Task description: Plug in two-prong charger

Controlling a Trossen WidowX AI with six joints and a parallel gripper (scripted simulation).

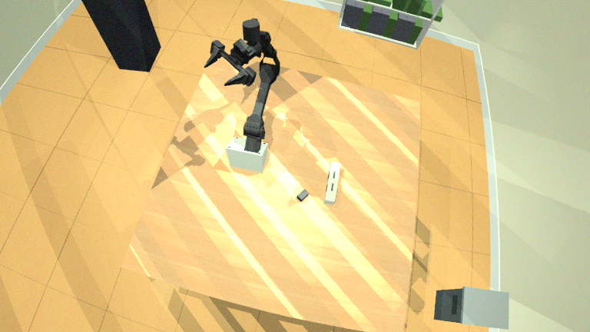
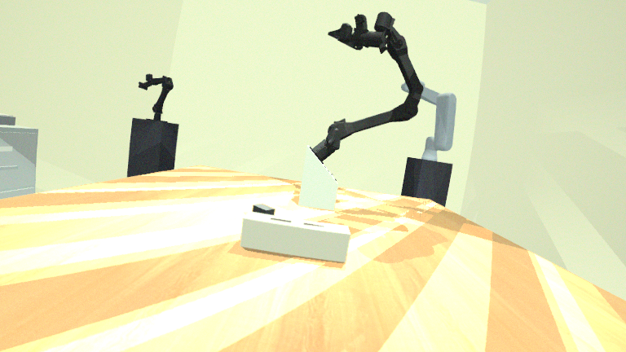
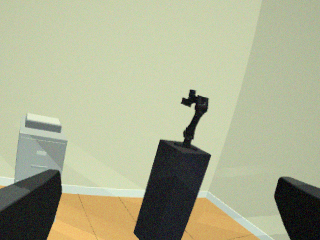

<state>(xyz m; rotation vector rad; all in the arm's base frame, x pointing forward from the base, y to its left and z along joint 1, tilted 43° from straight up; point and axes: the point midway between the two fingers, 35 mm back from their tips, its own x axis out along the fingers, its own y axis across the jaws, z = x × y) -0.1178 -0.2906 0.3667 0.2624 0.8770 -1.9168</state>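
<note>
Right now my gripper tip is 63 cm above the two-prong charger, 38 cm short of it and 12 cm to the left of it.
</note>
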